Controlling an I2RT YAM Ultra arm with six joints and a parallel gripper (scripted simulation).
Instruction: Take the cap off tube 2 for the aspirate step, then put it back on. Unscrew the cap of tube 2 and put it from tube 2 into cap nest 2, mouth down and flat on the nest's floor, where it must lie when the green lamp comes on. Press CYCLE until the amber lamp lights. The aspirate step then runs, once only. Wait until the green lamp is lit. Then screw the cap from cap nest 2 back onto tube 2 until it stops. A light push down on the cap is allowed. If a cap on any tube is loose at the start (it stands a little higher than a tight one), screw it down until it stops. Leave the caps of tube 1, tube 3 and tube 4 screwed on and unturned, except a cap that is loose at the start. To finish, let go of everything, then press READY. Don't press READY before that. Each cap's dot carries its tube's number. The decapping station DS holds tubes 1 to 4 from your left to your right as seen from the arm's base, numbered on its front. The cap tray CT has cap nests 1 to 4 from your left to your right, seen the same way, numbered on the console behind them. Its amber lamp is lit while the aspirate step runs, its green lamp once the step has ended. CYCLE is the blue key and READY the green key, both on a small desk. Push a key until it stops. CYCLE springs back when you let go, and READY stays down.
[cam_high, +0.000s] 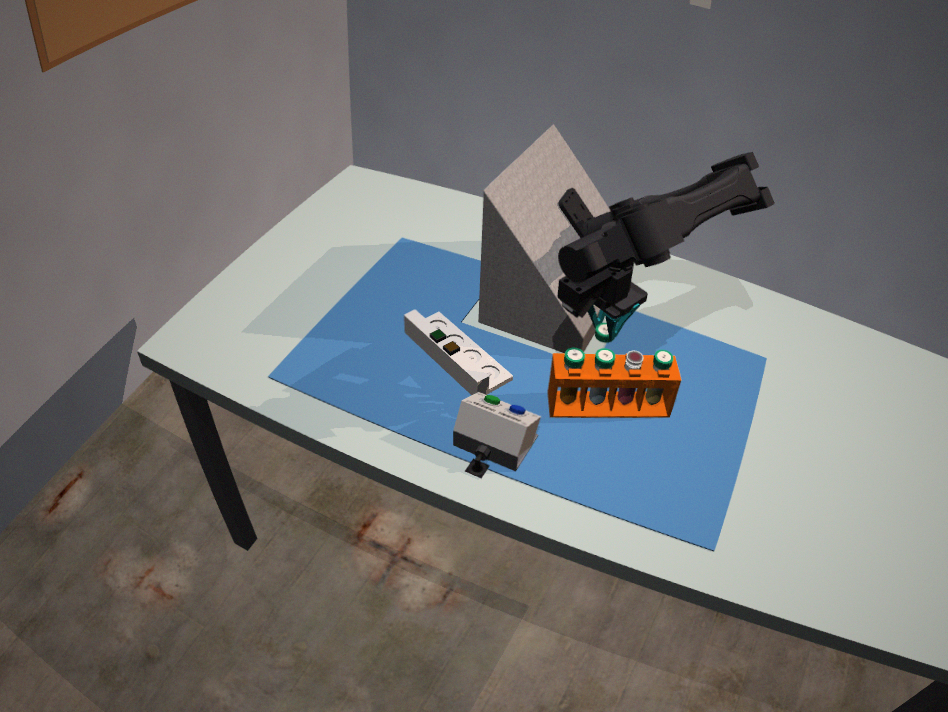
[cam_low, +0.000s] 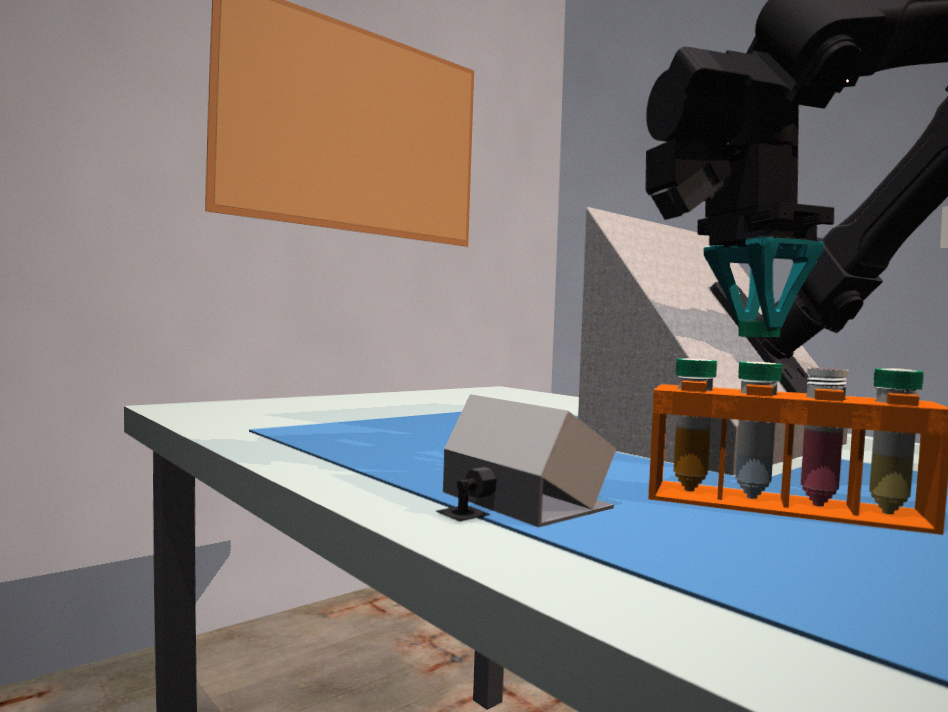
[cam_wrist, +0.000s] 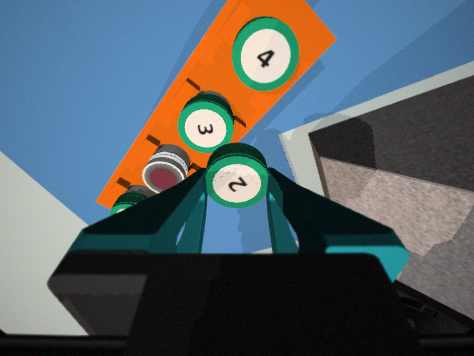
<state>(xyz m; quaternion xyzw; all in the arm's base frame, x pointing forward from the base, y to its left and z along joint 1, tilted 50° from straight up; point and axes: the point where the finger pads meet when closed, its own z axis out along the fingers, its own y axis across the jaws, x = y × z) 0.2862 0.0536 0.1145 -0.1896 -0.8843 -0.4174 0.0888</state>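
Now: hand 4 cm above the cap 3, 2 cm short of it and 1 cm to the right of it. The rest, counted from my hand: cap 4 (4 cm to the right, 4 cm below, 4 cm ahead); then cap 2 (1 cm below); then cap 1 (11 cm to the left, 4 cm below, 2 cm behind).
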